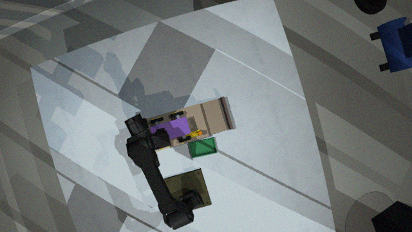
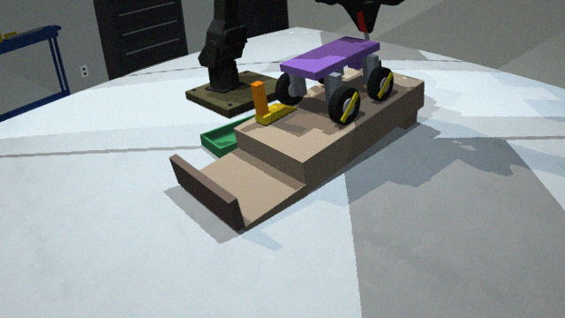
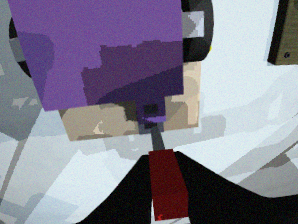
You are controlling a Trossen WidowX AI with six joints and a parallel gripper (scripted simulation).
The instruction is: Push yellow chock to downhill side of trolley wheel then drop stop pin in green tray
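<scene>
The green tray is 140 mm behind my gripper tip, 190 mm to the right of it and 170 mm below it. The rest, counted from my gripper tip: red-headed stop pin right at my gripper tip; tan ramp 110 mm to the right, 120 mm below; purple-decked trolley 110 mm to the right, 60 mm below.
</scene>
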